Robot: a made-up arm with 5 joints. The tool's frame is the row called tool.
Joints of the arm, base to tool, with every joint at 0 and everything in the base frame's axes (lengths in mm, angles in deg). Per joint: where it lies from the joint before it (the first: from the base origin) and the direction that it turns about. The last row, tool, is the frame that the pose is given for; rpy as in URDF.
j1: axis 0 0 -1 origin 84.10 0.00 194.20
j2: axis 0 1 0 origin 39.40 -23.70 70.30
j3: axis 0 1 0 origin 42.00 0.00 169.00
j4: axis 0 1 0 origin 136.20 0.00 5.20
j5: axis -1 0 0 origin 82.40 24.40 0.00
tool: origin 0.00 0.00 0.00 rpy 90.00 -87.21 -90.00
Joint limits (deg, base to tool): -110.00..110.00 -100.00..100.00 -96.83..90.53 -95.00..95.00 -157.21..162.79
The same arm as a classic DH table. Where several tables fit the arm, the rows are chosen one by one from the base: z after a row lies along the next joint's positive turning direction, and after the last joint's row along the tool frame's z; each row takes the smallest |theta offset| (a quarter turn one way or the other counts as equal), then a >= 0, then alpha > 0; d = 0 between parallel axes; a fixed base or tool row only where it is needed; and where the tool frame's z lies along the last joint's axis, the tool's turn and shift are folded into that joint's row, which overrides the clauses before.
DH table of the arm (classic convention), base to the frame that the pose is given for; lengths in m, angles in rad. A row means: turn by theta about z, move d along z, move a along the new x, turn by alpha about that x. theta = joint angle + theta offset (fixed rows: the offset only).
base (fixed): theta0 0.0000; d 0.0000; a 0.0841; alpha 3.1416
j1: theta0 0.0000; d -0.2645; a 0.0394; alpha 1.5708
j2: theta0 -1.3272; d 0.0000; a 0.1741; alpha 0.0000
j3: theta0 1.2890; d 0.0000; a 0.1363; alpha 0.0000
j4: theta0 -1.5326; d 0.0007; a 0.0000; alpha 1.5708
j5: theta0 -0.0487; d -0.0824; a 0.0000; alpha 0.0000
Joint limits (rad, base to tool): -1.9199..1.9199 -1.7453..1.7453 -1.6900..1.5800 -1.6581..1.6581 -2.7438..2.8412

